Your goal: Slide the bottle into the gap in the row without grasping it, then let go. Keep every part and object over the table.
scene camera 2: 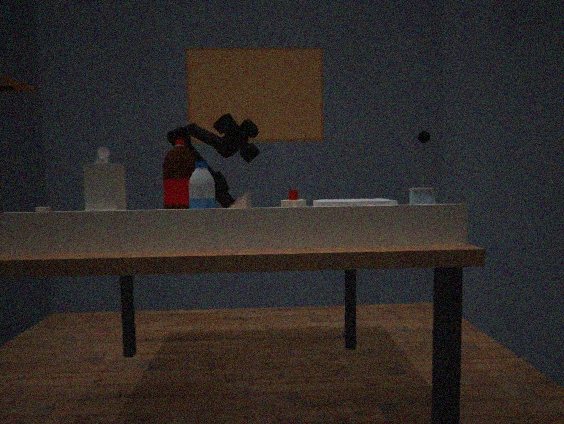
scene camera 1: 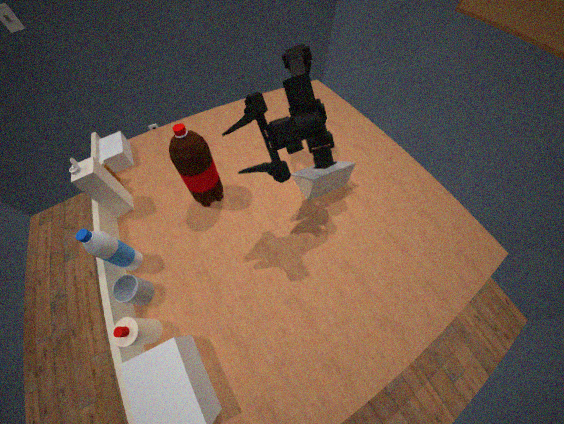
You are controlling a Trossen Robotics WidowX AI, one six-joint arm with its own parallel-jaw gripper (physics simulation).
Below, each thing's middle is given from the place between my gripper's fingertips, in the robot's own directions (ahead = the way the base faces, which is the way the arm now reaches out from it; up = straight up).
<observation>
The dark brown bottle (scene camera 1: 189,152) lies 5 cm ahead of my hand, 18 cm to the right of it and 16 cm below it. The rest, counted from my hand: pale spouted carton (scene camera 2: 104,183) 35 cm ahead, 34 cm to the right, 18 cm below; then grey cup (scene camera 1: 128,288) 39 cm ahead, 1 cm to the left, 27 cm below; then blue-capped bottle (scene camera 1: 100,244) 38 cm ahead, 10 cm to the right, 20 cm below.
</observation>
